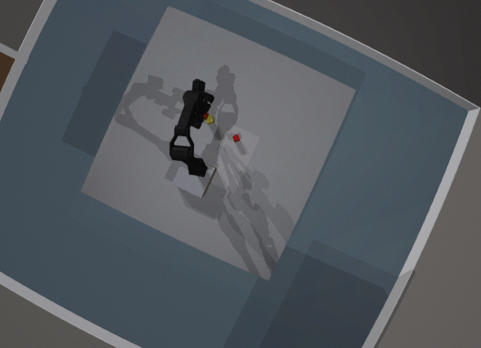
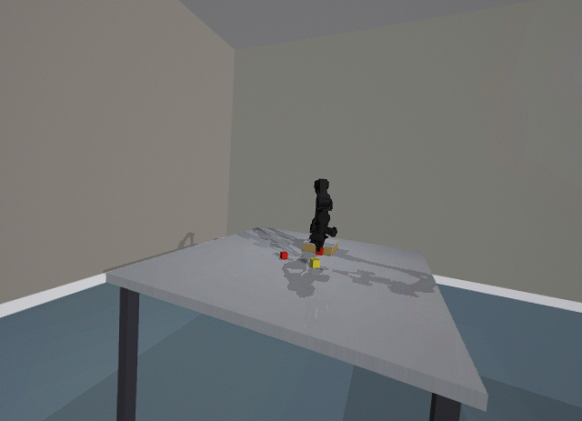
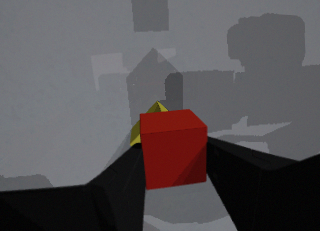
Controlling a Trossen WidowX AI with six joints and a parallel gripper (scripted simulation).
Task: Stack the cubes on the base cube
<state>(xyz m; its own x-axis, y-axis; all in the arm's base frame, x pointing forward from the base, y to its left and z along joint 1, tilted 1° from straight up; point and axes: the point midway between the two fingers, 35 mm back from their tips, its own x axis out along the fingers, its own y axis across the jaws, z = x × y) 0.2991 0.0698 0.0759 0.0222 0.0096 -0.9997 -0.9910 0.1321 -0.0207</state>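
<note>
The yellow base cube lies 70 mm below my gripper tip and 20 mm to the right of it.
</note>
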